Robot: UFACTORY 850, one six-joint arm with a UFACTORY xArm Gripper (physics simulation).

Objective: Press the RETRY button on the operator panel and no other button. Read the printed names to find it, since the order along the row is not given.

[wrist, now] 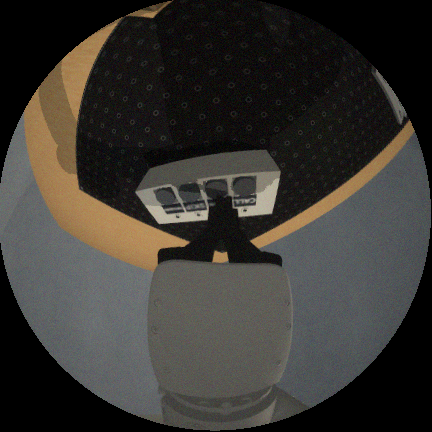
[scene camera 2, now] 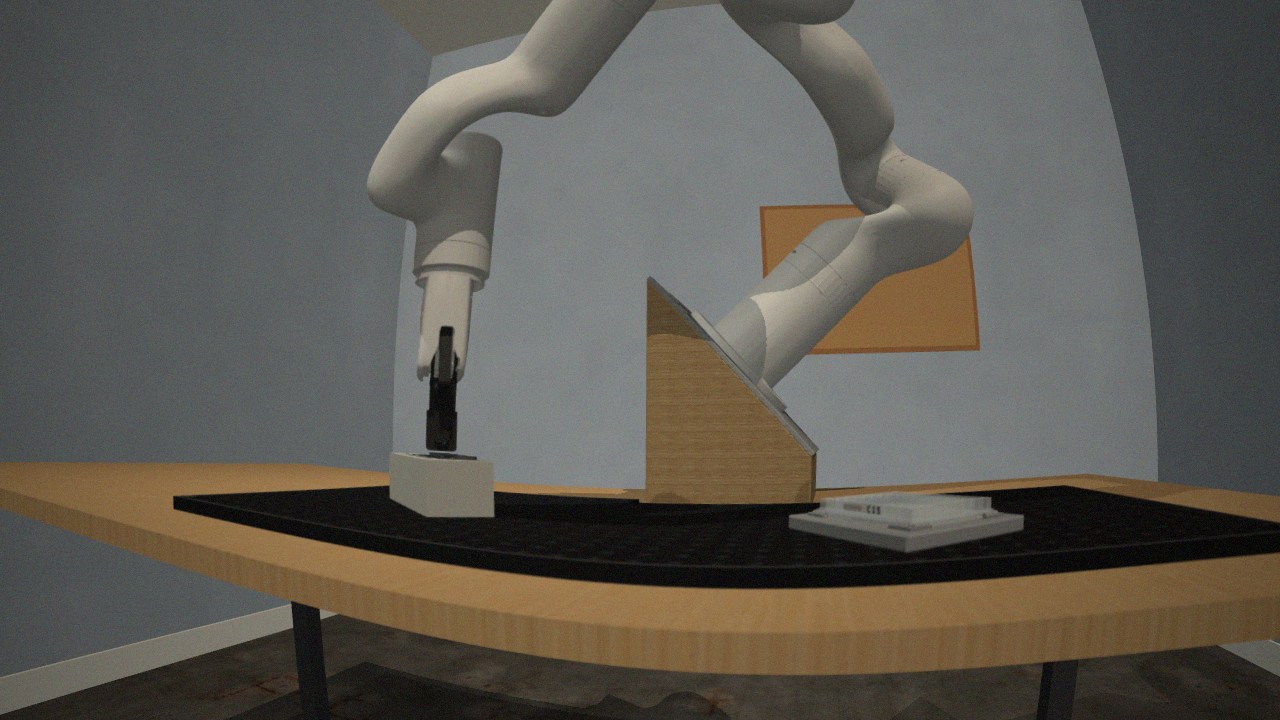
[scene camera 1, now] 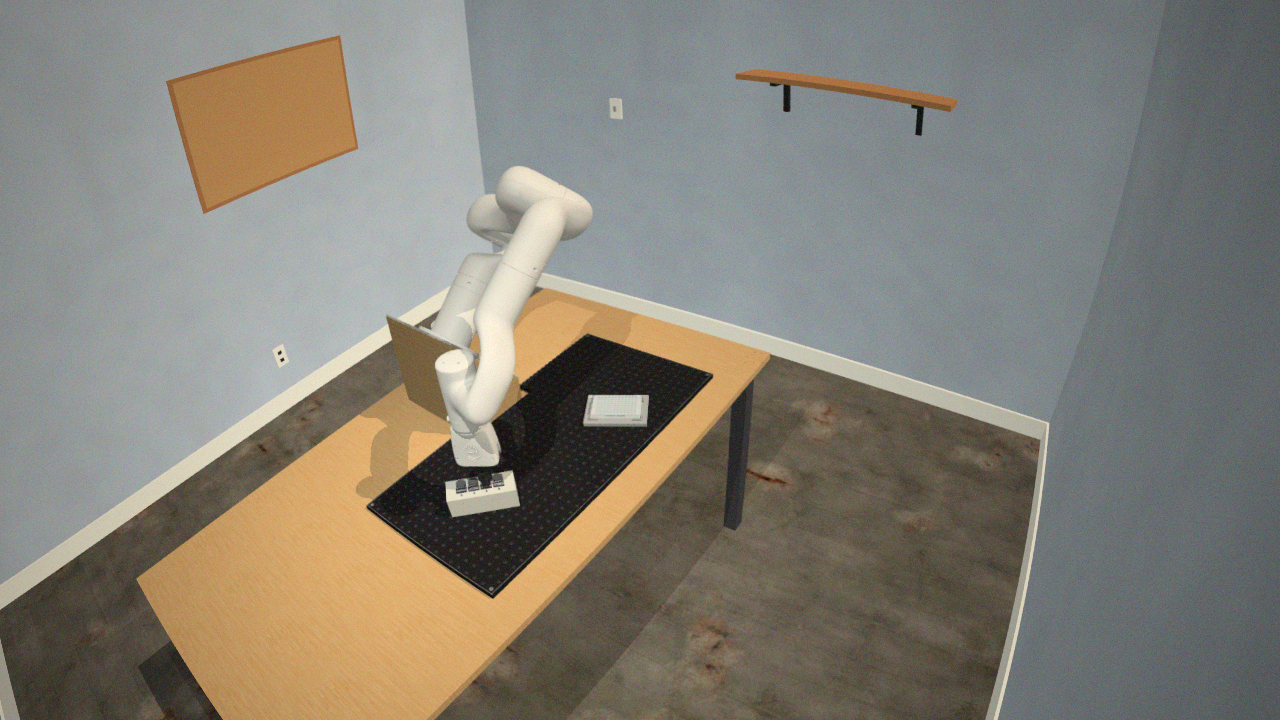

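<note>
The pale operator panel [scene camera 1: 483, 504] [scene camera 2: 443, 488] [wrist: 271, 196] carries a row of dark round buttons. In the wrist view the names appear upside down. The CALL button [wrist: 244, 185] is at the right end, and the SKIP button [wrist: 190, 191] is second from the left. The leftmost button's [wrist: 166, 195] name is unreadable. The RETRY button [wrist: 216, 186] lies between SKIP and CALL, its name mostly hidden behind the fingers. My gripper [scene camera 1: 486, 482] [scene camera 2: 441, 447] [wrist: 221, 204] is shut and empty, pointing down close over the panel at the RETRY button. I cannot tell whether the fingertips touch it.
The panel stands on a black perforated board [scene camera 1: 537, 510] [scene camera 2: 626, 548] [wrist: 200, 55] on the wooden table [scene camera 1: 268, 573]. A pale flat plate [scene camera 1: 615, 409] [scene camera 2: 904, 530] lies farther along the board. The arm's wooden wedge mount [scene camera 1: 420, 367] [scene camera 2: 707, 420] stands behind the board.
</note>
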